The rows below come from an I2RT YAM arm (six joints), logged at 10 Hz.
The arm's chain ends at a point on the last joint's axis. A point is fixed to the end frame.
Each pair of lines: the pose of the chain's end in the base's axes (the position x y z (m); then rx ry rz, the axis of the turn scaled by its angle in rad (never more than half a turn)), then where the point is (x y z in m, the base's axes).
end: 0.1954, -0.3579, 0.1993, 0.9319, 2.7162, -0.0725
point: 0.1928 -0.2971 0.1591
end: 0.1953, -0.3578, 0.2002, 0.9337, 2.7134, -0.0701
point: 0.1929 -0.2969 0.1600
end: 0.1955, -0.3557, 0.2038, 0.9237, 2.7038, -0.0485
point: 0.1933 -0.2945 0.1642
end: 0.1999, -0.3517, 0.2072, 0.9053, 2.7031, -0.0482
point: 0.1972 -0.2906 0.1673
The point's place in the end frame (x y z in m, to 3 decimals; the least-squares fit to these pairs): 0.049 0.045 0.030
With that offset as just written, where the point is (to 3 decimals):
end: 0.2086, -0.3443, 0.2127, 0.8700, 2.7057, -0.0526
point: 0.205 -0.284 0.172
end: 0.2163, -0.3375, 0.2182, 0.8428, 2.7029, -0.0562
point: 0.212 -0.277 0.177
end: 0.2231, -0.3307, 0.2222, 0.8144, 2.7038, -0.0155
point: 0.218 -0.270 0.182
